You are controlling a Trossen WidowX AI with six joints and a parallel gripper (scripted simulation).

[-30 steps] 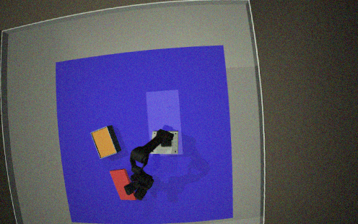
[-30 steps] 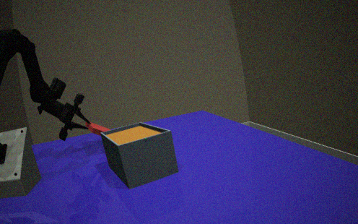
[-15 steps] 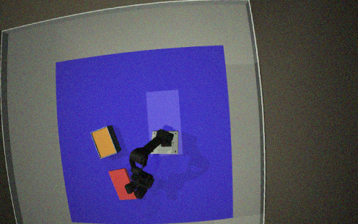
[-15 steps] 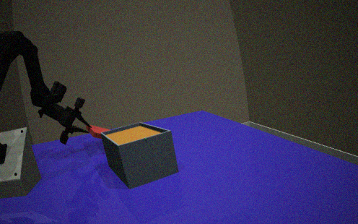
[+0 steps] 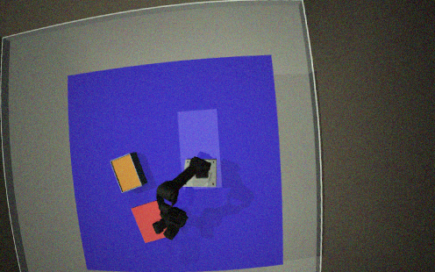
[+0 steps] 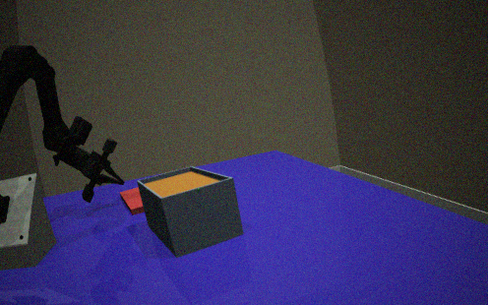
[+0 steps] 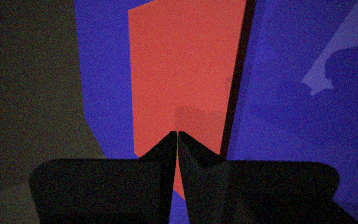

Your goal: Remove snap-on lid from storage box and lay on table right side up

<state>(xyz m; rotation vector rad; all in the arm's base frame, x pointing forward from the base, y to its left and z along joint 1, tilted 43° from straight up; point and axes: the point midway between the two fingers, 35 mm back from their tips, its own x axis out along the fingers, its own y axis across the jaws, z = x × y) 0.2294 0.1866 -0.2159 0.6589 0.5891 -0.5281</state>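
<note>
Right now my gripper tip is 7 cm short of the lid, 2 cm to the right of it and 4 cm above it. The rest, counted from my gripper tip: storage box (17 cm ahead, 29 cm to the right, 1 cm below).
</note>
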